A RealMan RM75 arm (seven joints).
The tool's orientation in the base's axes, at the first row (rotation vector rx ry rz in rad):
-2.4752, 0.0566, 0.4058
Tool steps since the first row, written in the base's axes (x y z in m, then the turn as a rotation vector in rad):
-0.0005, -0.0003, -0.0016, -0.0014, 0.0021, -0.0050
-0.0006, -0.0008, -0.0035, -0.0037, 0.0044, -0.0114
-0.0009, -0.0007, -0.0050, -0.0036, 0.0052, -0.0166
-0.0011, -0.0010, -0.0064, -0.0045, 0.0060, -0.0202
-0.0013, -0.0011, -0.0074, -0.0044, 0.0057, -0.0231
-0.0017, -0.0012, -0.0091, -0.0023, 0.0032, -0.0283
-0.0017, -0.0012, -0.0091, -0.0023, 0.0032, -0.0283
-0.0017, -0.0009, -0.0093, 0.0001, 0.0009, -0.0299
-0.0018, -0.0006, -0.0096, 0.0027, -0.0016, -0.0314
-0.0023, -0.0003, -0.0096, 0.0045, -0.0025, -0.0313
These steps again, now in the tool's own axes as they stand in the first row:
0.0000, 0.0012, 0.0012, 0.0003, 0.0014, 0.0054
0.0004, 0.0027, 0.0024, 0.0002, 0.0035, 0.0123
0.0006, 0.0036, 0.0036, 0.0019, 0.0059, 0.0167
0.0008, 0.0046, 0.0046, 0.0021, 0.0074, 0.0201
0.0009, 0.0053, 0.0053, 0.0031, 0.0093, 0.0221
0.0011, 0.0064, 0.0067, 0.0065, 0.0141, 0.0240
0.0011, 0.0064, 0.0067, 0.0065, 0.0141, 0.0240
0.0011, 0.0063, 0.0070, 0.0092, 0.0165, 0.0232
0.0011, 0.0063, 0.0074, 0.0120, 0.0190, 0.0222
0.0007, 0.0061, 0.0077, 0.0136, 0.0195, 0.0210

